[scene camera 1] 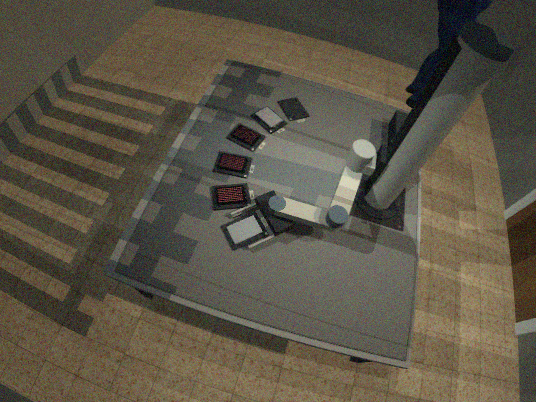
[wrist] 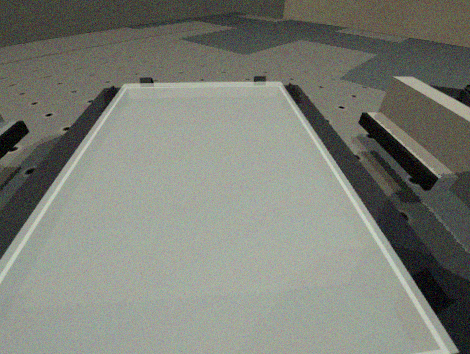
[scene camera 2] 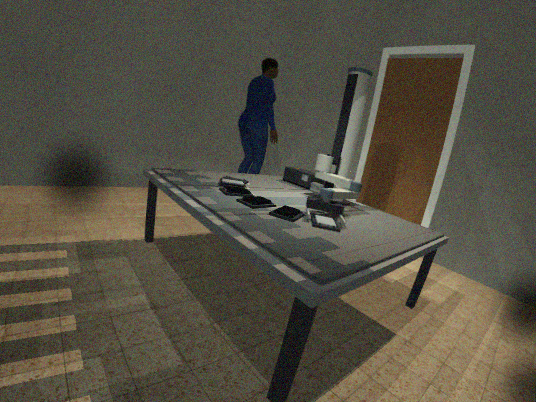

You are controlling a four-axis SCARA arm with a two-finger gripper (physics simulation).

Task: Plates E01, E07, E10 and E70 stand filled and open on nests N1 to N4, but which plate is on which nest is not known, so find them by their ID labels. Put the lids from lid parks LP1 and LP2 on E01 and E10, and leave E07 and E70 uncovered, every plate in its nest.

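Where they show: gripper, fingertip midpoint: [scene camera 1: 239, 231] [wrist: 199, 101] [scene camera 2: 326, 220]; arm's base, origin of the base link: [scene camera 1: 376, 197].
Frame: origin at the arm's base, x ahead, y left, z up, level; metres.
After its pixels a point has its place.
My gripper [scene camera 1: 252, 225] [wrist: 199, 101] @[x 0.570, y 0.394, z 0.037 m] is open, its fingers apart on either side of a pale lid [scene camera 1: 244, 231] @[x 0.551, y 0.386, z 0.030 m] [wrist: 215, 235] @[x 0.531, y 0.348, z 0.031 m] [scene camera 2: 326, 220] @[x 0.552, y 0.380, z 0.031 m] that lies on a dark lid park at the near end of the arc. The fingers do not touch the lid. Three open plates with red wells, the nearest [scene camera 1: 230, 196] @[x 0.661, y 0.250, z 0.037 m], the middle [scene camera 1: 233, 163] @[x 0.710, y 0.073, z 0.034 m] and the farther [scene camera 1: 245, 135] @[x 0.711, y -0.111, z 0.038 m], sit in dark nests. Beyond them a pale-topped, covered plate [scene camera 1: 270, 118] @[x 0.625, y -0.271, z 0.041 m] sits in its nest. At the far end, a dark lid park [scene camera 1: 293, 108] @[x 0.530, y -0.416, z 0.023 m] bears no lid. The ID labels are too small to read.
The SCARA arm [scene camera 1: 305, 209] @[x 0.338, y 0.270, z 0.149 m] reaches over the grey table [scene camera 1: 320, 295] @[x 0.180, y 0.552, z 0.014 m] from its column [scene camera 1: 425, 135] @[x 0.021, y 0.072, z 0.530 m] [scene camera 2: 357, 120] @[x 0.022, y 0.072, z 0.563 m]. In the wrist view, the right finger stands on the side toward the neighbouring nest. A person in blue [scene camera 2: 259, 110] stands behind the table.
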